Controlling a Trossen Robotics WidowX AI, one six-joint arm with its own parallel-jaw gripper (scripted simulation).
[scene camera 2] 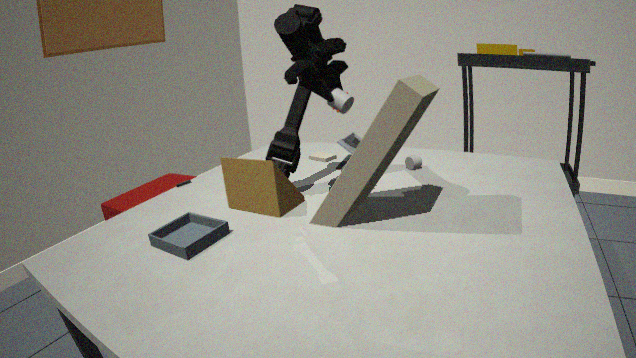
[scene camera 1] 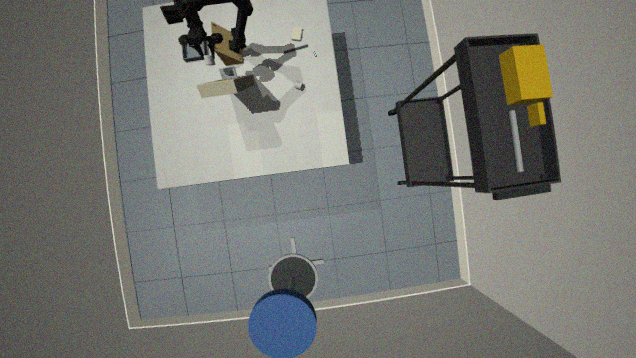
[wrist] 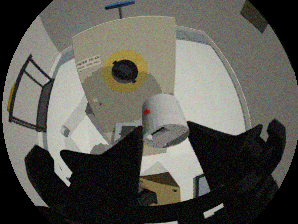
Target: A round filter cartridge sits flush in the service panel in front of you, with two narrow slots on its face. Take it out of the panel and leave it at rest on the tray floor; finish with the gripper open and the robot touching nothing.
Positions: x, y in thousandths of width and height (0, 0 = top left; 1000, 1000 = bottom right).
Labels:
The gripper shows in scene camera 2 (532, 281), in scene camera 1 (329, 166) and in the wrist view (552, 569).

